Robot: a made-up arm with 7 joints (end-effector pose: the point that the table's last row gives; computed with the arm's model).
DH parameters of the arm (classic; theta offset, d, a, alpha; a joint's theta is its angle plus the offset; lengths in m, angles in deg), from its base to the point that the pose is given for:
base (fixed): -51.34 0 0.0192 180
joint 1: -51.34 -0.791 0.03 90
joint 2: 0 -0.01 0.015 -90
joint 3: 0 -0.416 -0.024 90
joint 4: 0 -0.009 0.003 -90
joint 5: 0 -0.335 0.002 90
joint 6: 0 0.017 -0.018 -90
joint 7: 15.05 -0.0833 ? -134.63
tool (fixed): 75.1 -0.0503 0 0
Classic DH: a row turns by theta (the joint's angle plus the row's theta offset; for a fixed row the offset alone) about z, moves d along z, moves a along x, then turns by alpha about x.
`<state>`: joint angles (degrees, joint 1 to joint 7).
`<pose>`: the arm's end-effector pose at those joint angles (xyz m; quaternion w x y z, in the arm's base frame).
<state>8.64 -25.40 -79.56 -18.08 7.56 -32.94 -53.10</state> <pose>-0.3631 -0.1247 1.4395 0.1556 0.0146 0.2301 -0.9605</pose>
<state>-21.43 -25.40 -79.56 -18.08 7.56 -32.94 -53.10</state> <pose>-0.2576 -0.2978 1.4395 0.3995 -0.0456 0.2260 -0.8873</pose>
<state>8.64 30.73 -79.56 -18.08 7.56 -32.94 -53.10</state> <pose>0.3374 -0.2311 1.4715 0.0293 -0.4229 0.3433 -0.8381</pose>
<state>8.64 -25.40 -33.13 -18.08 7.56 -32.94 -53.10</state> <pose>-0.4235 -0.0052 1.4026 0.1956 -0.1457 -0.3629 0.8994</pose>
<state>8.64 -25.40 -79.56 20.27 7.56 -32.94 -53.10</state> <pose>-0.2963 0.1025 1.4732 0.0056 0.0965 0.0372 0.9946</pose>
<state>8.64 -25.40 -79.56 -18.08 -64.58 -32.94 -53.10</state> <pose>-0.3026 -0.1821 1.4596 0.6336 -0.0153 -0.1105 -0.7655</pose>
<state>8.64 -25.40 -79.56 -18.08 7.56 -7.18 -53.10</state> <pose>-0.3671 -0.1142 1.4604 0.0527 -0.0876 0.0620 -0.9928</pose>
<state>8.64 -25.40 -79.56 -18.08 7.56 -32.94 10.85</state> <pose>-0.3495 -0.1084 1.4782 0.1977 0.2230 -0.5353 0.7903</pose>
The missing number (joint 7, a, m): 0.0214
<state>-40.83 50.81 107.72 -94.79 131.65 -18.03 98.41</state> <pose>0.0823 0.5392 0.9180 0.4064 -0.0906 0.6972 0.5836</pose>
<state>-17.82 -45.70 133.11 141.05 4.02 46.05 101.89</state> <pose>-0.0797 -0.1666 0.7752 0.4168 0.6210 0.6601 0.0697</pose>
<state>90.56 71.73 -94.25 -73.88 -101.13 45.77 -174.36</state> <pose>-0.4115 -0.5694 0.9111 0.4006 0.0446 -0.6052 -0.6865</pose>
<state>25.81 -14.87 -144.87 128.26 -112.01 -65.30 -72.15</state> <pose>-0.0498 0.2349 0.9848 0.1054 -0.9260 -0.3229 -0.1646</pose>
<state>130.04 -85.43 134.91 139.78 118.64 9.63 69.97</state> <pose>-0.0262 0.1708 0.6307 0.0298 0.6738 0.0995 -0.7316</pose>
